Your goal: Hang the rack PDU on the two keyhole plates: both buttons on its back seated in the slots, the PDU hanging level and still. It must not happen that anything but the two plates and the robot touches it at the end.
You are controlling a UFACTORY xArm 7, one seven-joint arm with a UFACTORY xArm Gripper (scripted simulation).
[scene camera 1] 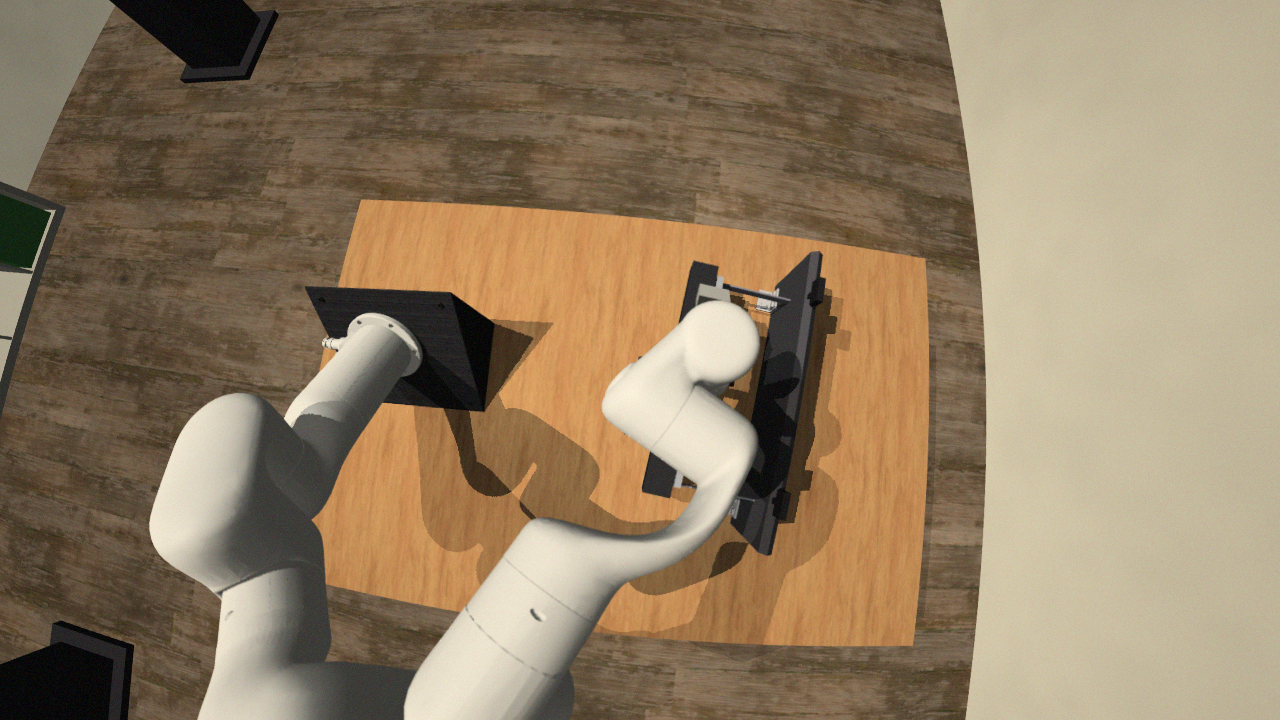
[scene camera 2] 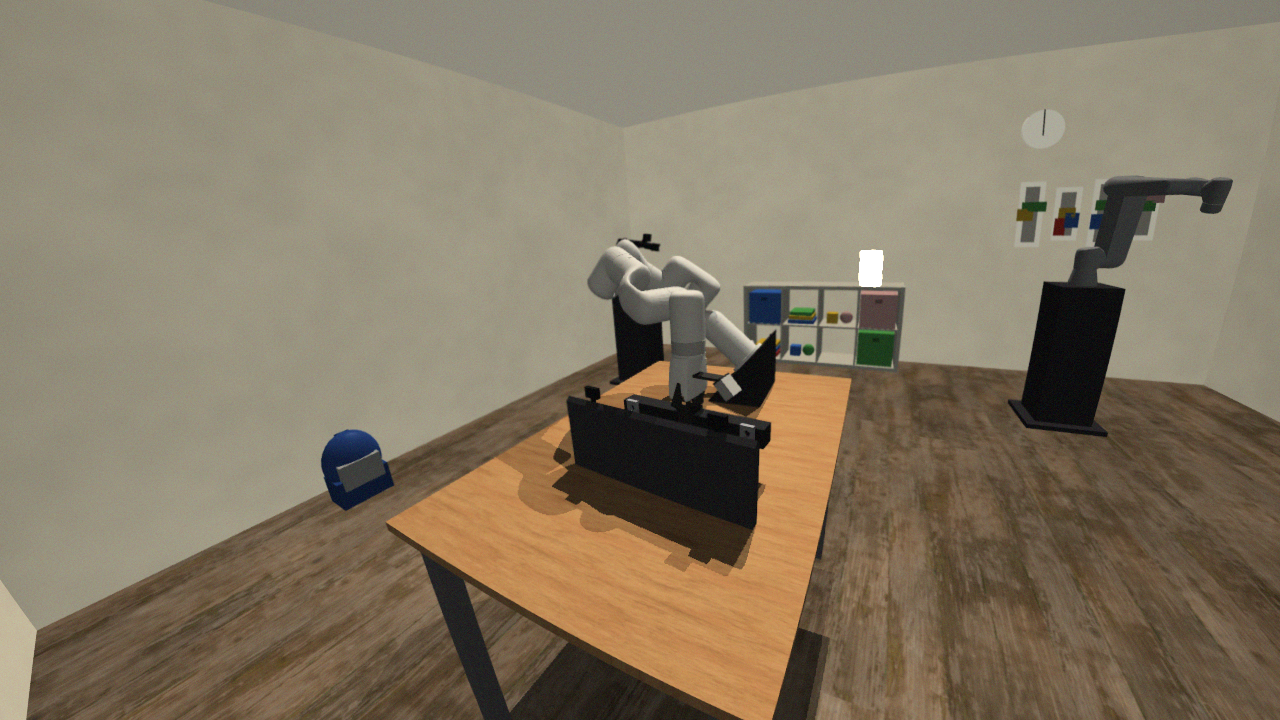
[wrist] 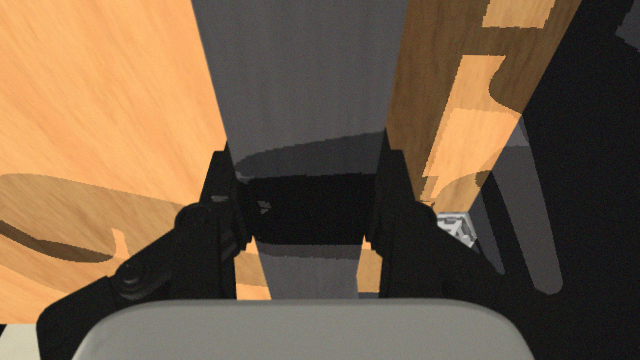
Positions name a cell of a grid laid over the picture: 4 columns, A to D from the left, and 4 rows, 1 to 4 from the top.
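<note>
Rack PDU (scene camera 1: C3) (scene camera 2: C3) (wrist: B2) visible, as is an upright panel (scene camera 1: C3) (scene camera 2: C3) (wrist: D3). My gripper (scene camera 2: C3) (wrist: B2) also visible.
</note>
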